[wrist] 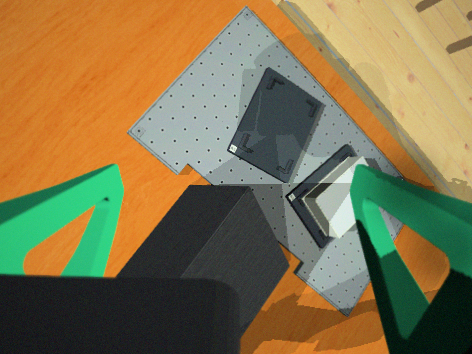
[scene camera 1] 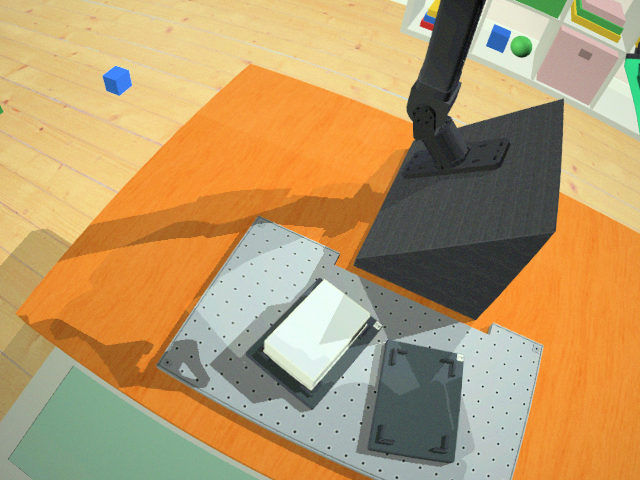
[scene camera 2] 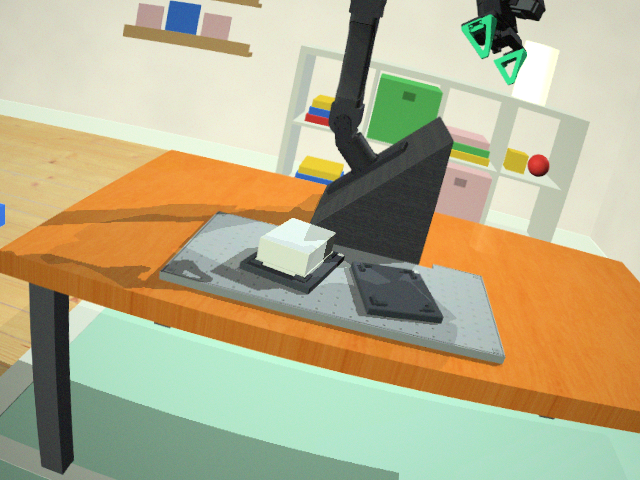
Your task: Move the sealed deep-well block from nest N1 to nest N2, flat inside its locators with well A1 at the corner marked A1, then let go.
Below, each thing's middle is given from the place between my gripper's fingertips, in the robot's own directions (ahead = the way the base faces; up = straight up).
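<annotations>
The white block (scene camera 1: 309,342) is far to the right of my hand and a good way ahead of it, and it is also well below it.
</annotations>
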